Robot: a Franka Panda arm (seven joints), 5 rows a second.
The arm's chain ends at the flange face. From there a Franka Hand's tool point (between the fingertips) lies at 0.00 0.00 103.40 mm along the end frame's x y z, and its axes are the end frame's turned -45 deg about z.
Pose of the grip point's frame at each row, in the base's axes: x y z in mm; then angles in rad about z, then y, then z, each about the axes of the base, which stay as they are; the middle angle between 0 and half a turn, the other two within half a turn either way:
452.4, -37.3, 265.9, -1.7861, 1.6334, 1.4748
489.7, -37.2, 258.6, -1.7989, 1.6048, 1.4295
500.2, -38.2, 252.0, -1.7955, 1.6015, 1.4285
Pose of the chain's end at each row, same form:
442.5, -140.0, 272.4, -1.0007, 1.6334, 1.4748
475.1, -139.5, 262.1, -1.0135, 1.6048, 1.4295
485.5, -140.5, 255.2, -1.0101, 1.6015, 1.4285

